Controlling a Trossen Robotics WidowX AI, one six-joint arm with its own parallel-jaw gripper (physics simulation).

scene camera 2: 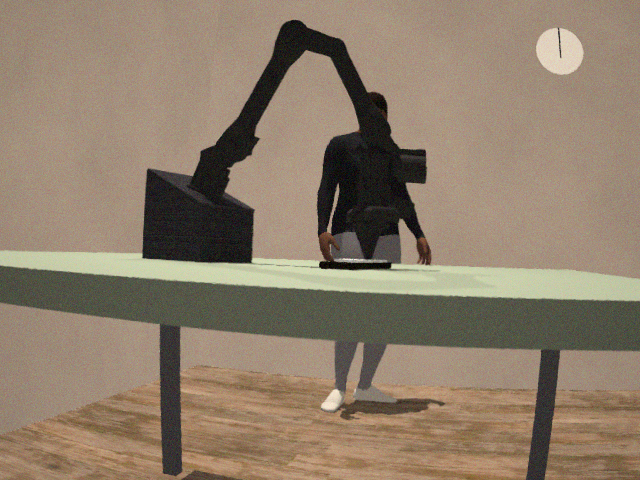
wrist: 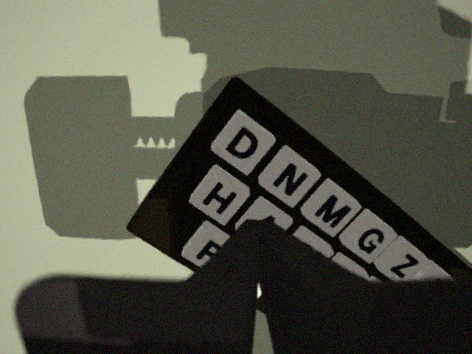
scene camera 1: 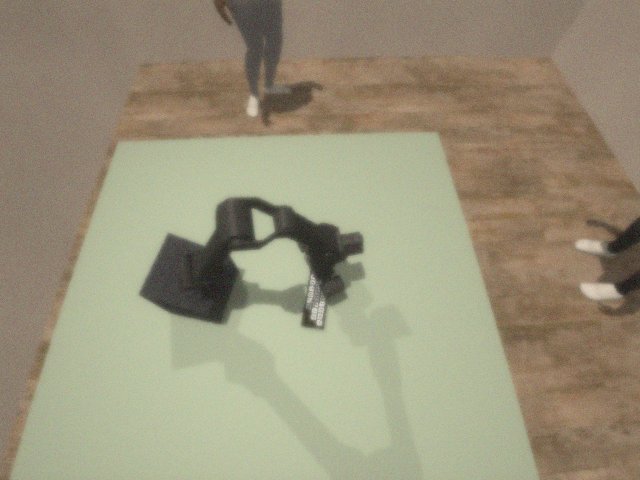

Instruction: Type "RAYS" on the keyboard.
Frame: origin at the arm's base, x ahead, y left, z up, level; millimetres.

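Where they show: gripper, fingertip midpoint: (wrist: 256, 232) (scene camera 1: 319, 274); arm's base, link origin: (scene camera 2: 204, 191) (scene camera 1: 192, 277).
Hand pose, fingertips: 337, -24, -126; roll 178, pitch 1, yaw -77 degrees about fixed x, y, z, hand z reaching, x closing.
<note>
Each offset is from my fingertips to the top centre of the thing, as dx, dy, dz. Level surfaces: height alone.
The small black keyboard @[-20, -58, +2] (scene camera 1: 320, 314) (scene camera 2: 356, 265) (wrist: 200, 150) with pale square keys lies on the table, slanted in the wrist view. Its D key @[+29, +13, +2] (wrist: 242, 143), N key @[+22, -5, +2] (wrist: 290, 176), M key @[+15, -22, +2] (wrist: 330, 207), G key @[+8, -39, +2] (wrist: 369, 240), Z key @[+1, -56, +2] (wrist: 404, 265) and H key @[+10, +15, +2] (wrist: 218, 195) show there. My gripper (scene camera 2: 368, 256) (wrist: 256, 232) is shut and empty, pointing down. Its tips are at the keyboard's top surface, over the key beside H @[+3, -2, +0] (wrist: 257, 206), whose letter is mostly covered. Whether they press it I cannot tell. Fingers hide most lower keys; R, Y and S cannot be read.
The keyboard lies on the pale green table @[dz -15] (scene camera 1: 155, 180) (scene camera 2: 77, 263), in front of the arm's dark base (scene camera 1: 170, 273) (scene camera 2: 196, 227). The arm's shadow falls across the table. One person (scene camera 1: 261, 41) (scene camera 2: 343, 170) stands beyond the table; another's feet (scene camera 1: 599, 290) show at the right.
</note>
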